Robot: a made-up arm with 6 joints. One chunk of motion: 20 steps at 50 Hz.
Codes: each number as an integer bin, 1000 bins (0 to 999) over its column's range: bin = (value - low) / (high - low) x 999, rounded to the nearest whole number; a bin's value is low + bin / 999 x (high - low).
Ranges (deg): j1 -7..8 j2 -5..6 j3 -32..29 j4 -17..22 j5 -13..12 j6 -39..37
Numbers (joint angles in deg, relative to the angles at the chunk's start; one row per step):
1: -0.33 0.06 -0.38 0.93 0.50 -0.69
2: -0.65 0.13 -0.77 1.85 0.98 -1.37
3: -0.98 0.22 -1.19 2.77 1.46 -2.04
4: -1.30 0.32 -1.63 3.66 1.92 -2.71
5: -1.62 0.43 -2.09 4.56 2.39 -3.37
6: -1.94 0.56 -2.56 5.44 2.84 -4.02
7: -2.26 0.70 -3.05 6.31 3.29 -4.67
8: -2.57 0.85 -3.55 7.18 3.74 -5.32
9: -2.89 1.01 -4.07 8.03 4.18 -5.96
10: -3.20 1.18 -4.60 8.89 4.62 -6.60
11: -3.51 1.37 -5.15 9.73 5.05 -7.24
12: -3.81 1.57 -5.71 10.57 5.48 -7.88
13: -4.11 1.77 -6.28 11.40 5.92 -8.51
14: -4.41 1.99 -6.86 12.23 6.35 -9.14
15: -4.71 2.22 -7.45 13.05 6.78 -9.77
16: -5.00 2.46 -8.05 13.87 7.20 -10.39
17: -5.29 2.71 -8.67 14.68 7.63 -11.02
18: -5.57 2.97 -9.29 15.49 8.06 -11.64
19: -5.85 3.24 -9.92 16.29 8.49 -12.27
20: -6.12 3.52 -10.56 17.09 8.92 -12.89
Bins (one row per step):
1: 444 460 518 459 539 504
2: 423 466 511 483 559 495
3: 401 474 505 506 578 486
4: 380 483 497 529 596 477
5: 358 493 490 552 615 468
6: 337 505 482 575 633 460
7: 316 518 474 597 651 451
8: 295 531 466 619 669 443
9: 274 546 457 641 687 434
10: 253 561 449 663 704 426
11: 232 579 440 685 721 417
12: 212 597 431 706 738 409
13: 192 615 421 727 756 401
14: 172 635 412 749 773 393
15: 153 656 402 770 790 384
16: 133 678 392 791 807 376
17: 114 700 382 811 824 368
18: 95 724 372 832 842 360
19: 77 748 362 853 859 351
20: 59 774 351 873 876 343

